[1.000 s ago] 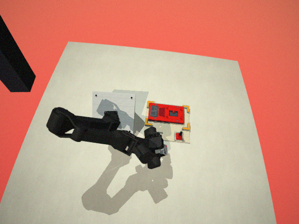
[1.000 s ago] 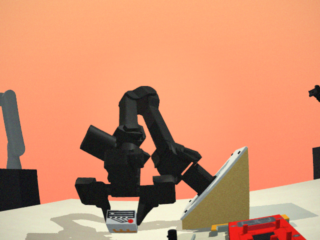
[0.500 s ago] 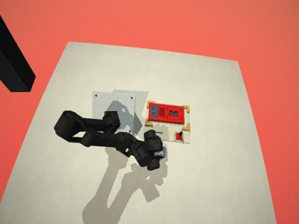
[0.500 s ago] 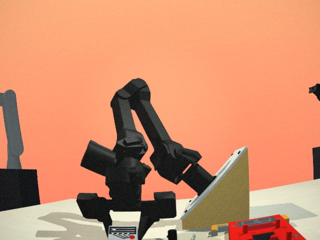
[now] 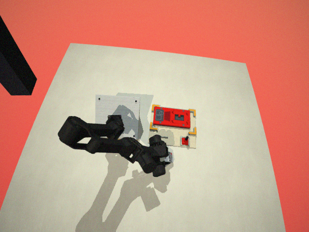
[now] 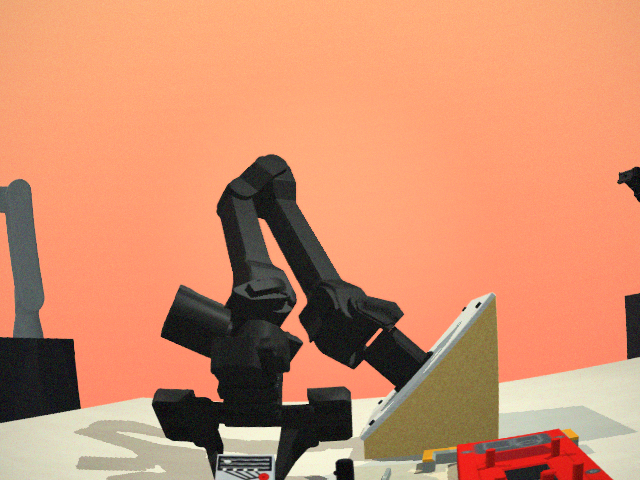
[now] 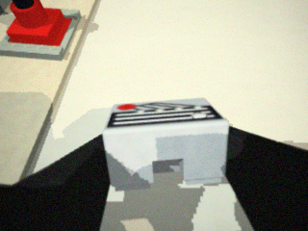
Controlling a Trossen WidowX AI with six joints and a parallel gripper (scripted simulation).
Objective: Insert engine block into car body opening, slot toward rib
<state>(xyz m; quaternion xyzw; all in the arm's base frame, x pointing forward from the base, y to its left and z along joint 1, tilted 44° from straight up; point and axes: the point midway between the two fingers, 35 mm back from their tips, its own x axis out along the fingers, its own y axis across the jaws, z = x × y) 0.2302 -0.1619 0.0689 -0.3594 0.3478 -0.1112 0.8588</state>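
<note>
Now: gripper tip 1 cm past the engine block.
</note>
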